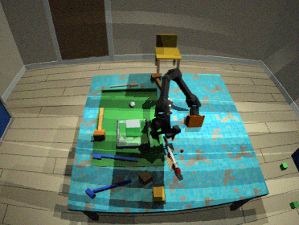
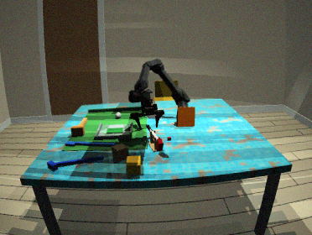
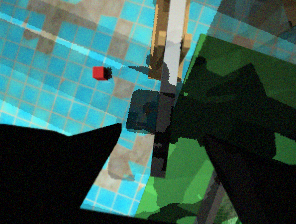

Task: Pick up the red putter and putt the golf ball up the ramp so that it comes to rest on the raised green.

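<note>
My gripper tip is now 4 cm past the red putter and 11 cm to the right of it. From my gripper tip the other things lie so: brown cube 11 cm ahead, 26 cm to the left, 2 cm below; green mat 28 cm ahead, 18 cm to the right, 5 cm below; small red cube 12 cm behind, 3 cm to the left, 4 cm below.
</note>
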